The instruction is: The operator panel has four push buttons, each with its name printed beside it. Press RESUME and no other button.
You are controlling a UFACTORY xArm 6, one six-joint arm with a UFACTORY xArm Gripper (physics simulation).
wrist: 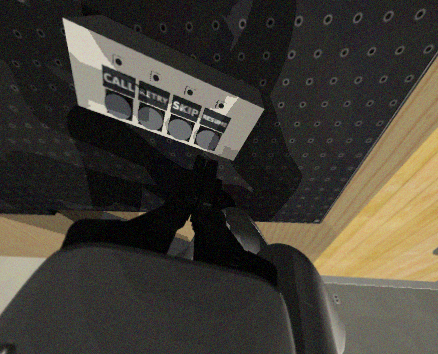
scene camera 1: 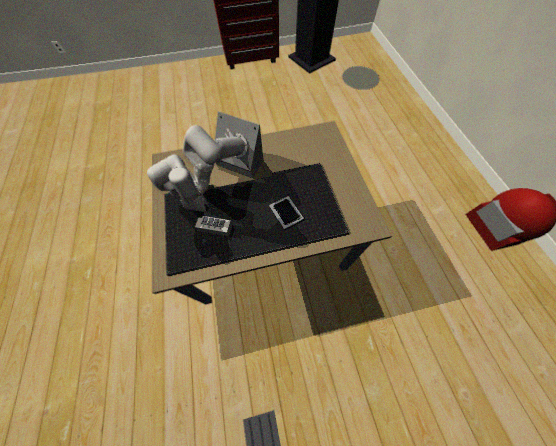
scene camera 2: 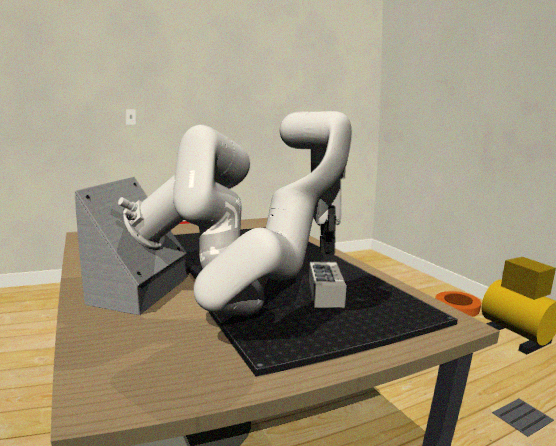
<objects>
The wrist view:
my gripper: 202,170
white operator panel: 105,55
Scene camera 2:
my gripper: 327,253
white operator panel: 326,294
</objects>
